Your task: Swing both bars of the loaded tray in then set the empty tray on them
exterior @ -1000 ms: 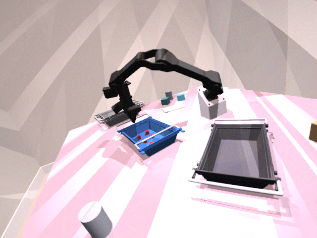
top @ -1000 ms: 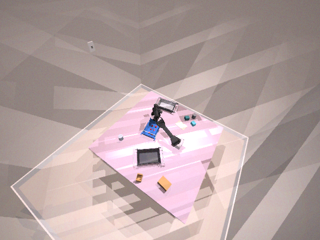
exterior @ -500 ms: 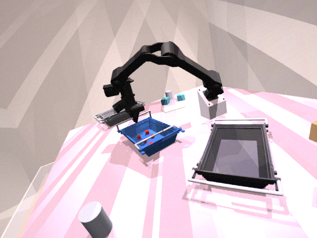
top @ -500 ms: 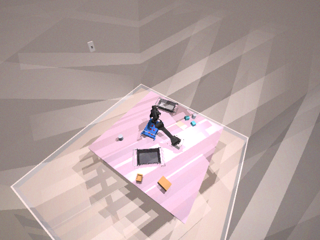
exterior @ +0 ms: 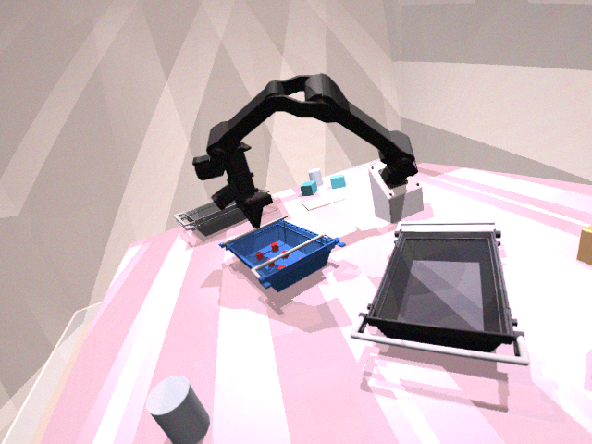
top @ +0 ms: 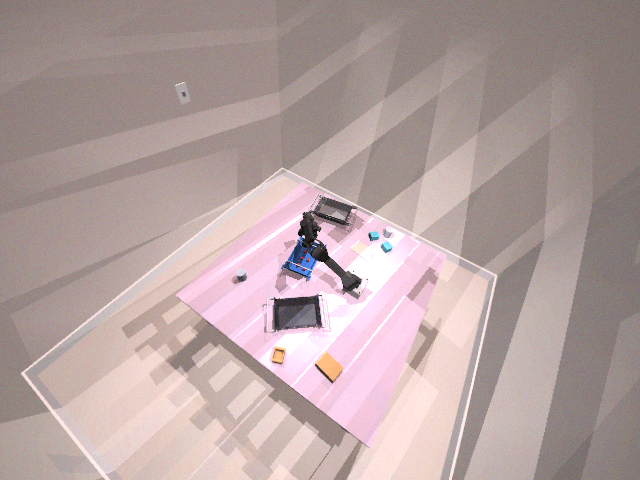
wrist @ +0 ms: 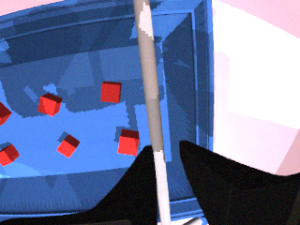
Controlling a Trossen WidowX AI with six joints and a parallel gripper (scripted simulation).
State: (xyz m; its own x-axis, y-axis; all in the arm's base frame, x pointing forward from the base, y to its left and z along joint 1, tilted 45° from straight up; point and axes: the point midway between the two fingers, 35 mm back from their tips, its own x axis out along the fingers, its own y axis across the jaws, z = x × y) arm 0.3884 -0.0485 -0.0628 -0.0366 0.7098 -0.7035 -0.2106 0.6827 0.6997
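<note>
Right now the black tray is 420 mm to the left of my gripper tip, 220 mm behind it and 30 mm below it. Round my gripper tip: flat card 290 mm behind, 230 mm to the right, 70 mm below.
</note>
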